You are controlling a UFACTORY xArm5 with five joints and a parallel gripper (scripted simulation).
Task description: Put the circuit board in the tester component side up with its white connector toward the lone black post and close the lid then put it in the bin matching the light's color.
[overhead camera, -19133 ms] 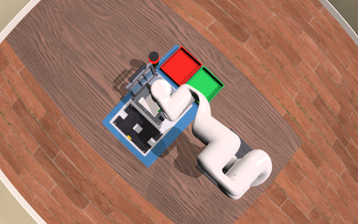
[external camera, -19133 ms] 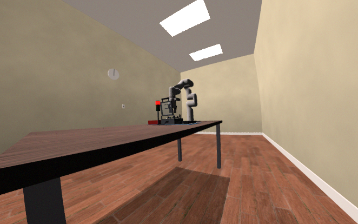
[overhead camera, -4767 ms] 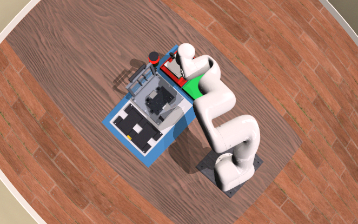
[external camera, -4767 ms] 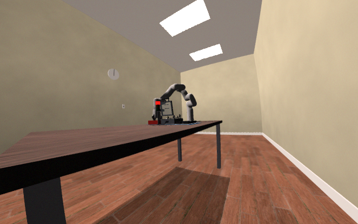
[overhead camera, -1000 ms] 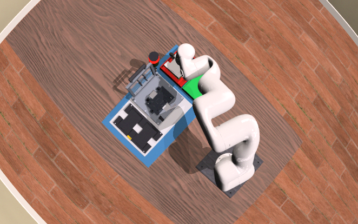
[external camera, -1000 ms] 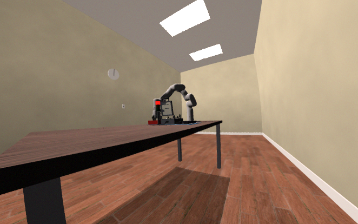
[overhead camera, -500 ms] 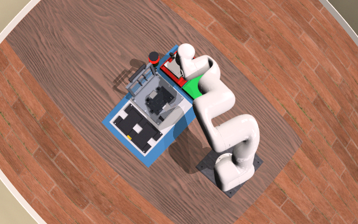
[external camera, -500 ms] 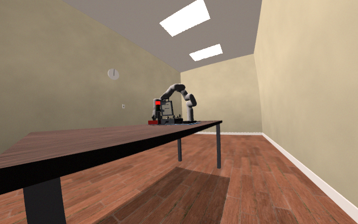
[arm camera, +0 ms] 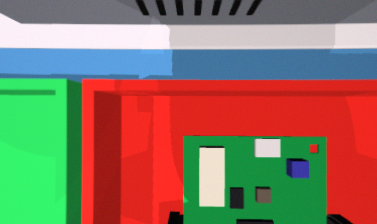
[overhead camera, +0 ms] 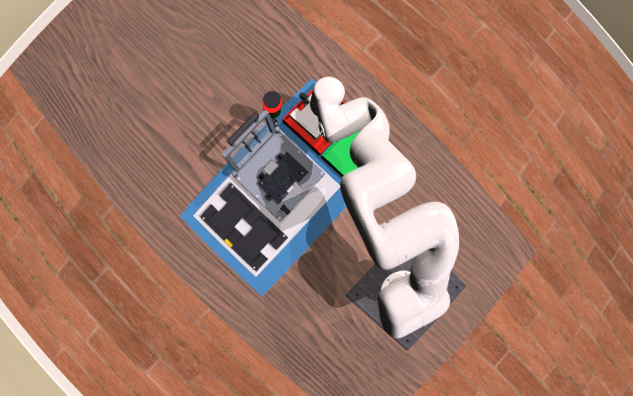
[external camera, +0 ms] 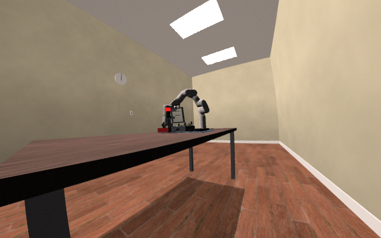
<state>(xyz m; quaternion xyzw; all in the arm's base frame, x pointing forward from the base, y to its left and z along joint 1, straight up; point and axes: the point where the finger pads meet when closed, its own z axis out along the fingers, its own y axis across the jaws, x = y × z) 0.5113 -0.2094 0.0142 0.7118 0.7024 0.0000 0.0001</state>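
Right now my hand is right at the red bin. The rest, counted from my hand: green bin (150 mm behind); then green circuit board (10 mm below); then tester lid (200 mm to the left, 170 mm above, 70 mm ahead).
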